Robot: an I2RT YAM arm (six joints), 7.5 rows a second.
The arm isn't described. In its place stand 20 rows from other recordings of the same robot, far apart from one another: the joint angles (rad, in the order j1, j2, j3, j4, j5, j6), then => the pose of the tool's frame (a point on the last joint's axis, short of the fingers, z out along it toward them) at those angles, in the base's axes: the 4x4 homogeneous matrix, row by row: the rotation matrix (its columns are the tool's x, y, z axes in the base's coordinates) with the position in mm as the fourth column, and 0 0 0 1 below.
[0.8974 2.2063 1.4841 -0.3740 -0.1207 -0.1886] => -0.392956 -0.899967 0.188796 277.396; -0.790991 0.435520 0.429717 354.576; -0.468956 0.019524 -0.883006 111.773; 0 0 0 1
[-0.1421 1.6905 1.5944 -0.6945 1.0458 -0.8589] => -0.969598 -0.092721 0.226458 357.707; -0.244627 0.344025 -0.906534 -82.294; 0.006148 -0.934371 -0.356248 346.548; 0 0 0 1
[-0.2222 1.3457 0.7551 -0.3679 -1.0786 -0.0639] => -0.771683 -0.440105 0.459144 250.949; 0.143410 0.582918 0.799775 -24.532; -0.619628 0.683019 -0.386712 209.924; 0 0 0 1
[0.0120 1.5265 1.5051 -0.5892 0.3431 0.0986] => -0.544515 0.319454 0.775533 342.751; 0.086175 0.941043 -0.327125 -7.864; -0.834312 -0.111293 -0.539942 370.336; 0 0 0 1
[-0.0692 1.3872 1.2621 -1.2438 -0.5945 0.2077] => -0.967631 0.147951 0.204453 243.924; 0.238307 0.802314 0.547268 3.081; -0.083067 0.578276 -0.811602 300.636; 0 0 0 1
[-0.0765 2.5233 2.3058 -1.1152 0.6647 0.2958] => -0.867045 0.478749 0.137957 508.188; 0.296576 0.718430 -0.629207 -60.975; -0.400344 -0.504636 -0.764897 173.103; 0 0 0 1
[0.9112 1.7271 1.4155 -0.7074 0.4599 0.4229] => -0.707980 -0.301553 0.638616 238.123; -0.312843 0.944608 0.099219 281.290; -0.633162 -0.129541 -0.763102 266.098; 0 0 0 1
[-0.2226 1.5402 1.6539 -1.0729 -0.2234 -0.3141] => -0.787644 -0.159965 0.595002 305.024; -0.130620 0.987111 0.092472 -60.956; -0.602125 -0.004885 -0.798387 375.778; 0 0 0 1
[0.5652 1.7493 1.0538 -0.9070 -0.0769 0.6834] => -0.990395 0.120479 -0.067835 243.389; 0.117381 0.991929 0.047950 157.600; 0.073065 0.039527 -0.996544 152.943; 0 0 0 1
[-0.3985 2.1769 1.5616 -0.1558 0.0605 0.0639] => -0.613720 0.467434 0.636281 444.912; 0.327551 0.884020 -0.333494 -189.655; -0.718372 0.003742 -0.695649 161.720; 0 0 0 1
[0.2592 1.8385 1.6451 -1.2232 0.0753 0.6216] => -0.918799 0.357510 0.167317 347.321; 0.357121 0.933459 -0.033462 89.327; -0.168146 0.029007 -0.985335 271.691; 0 0 0 1
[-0.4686 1.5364 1.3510 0.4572 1.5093 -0.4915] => -0.206777 0.893794 -0.397964 283.885; 0.072162 -0.391715 -0.917253 -183.530; -0.975723 -0.218384 0.016499 411.607; 0 0 0 1
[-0.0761 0.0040 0.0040 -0.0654 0.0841 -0.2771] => -0.106268 0.135432 0.985071 109.694; -0.265289 0.950909 -0.159354 -11.363; -0.958295 -0.278263 -0.065122 167.403; 0 0 0 1
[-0.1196 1.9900 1.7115 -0.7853 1.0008 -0.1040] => -0.912091 0.377608 0.159695 418.159; 0.053186 0.495196 -0.867152 -80.439; -0.406524 -0.782427 -0.471747 263.492; 0 0 0 1
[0.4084 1.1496 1.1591 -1.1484 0.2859 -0.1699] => -0.775377 -0.409680 0.480576 189.149; -0.512286 0.853051 -0.099334 70.911; -0.369260 -0.323214 -0.871309 318.530; 0 0 0 1
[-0.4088 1.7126 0.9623 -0.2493 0.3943 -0.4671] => -0.940323 0.150254 0.305315 302.154; -0.045727 0.833302 -0.550924 -145.799; -0.337198 -0.532008 -0.776702 161.783; 0 0 0 1
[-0.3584 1.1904 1.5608 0.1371 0.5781 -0.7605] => -0.181029 0.850546 0.493761 198.611; -0.548637 0.329338 -0.768462 -95.168; -0.816227 -0.410010 0.407021 553.700; 0 0 0 1
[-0.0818 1.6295 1.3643 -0.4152 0.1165 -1.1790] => -0.397652 -0.514114 0.759973 371.071; -0.888439 0.422682 -0.178931 -34.573; -0.229236 -0.746342 -0.624840 301.936; 0 0 0 1
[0.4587 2.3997 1.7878 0.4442 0.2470 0.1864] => -0.186579 -0.181769 0.965478 502.941; 0.108277 0.972944 0.204099 238.661; -0.976455 0.142619 -0.161849 182.148; 0 0 0 1
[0.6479 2.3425 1.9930 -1.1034 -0.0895 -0.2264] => -0.634801 -0.771667 0.039470 371.010; -0.760871 0.633181 0.141971 284.807; -0.134546 0.060092 -0.989084 166.497; 0 0 0 1
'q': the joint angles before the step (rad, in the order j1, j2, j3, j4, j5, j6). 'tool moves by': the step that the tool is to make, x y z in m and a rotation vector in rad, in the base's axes. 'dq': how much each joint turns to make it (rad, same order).
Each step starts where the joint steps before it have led.
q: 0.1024 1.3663 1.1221 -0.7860 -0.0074 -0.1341
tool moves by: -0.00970 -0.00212 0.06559 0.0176 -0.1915 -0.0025
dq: -0.0042 -0.0790 0.1534 -0.0401 0.0004 -0.0023
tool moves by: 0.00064 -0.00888 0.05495 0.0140 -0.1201 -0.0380
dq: -0.0335 0.0206 0.2049 -0.0634 0.0003 0.0061
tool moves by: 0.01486 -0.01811 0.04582 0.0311 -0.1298 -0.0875
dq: -0.0683 0.0816 0.2143 -0.0018 -0.0011 0.0332
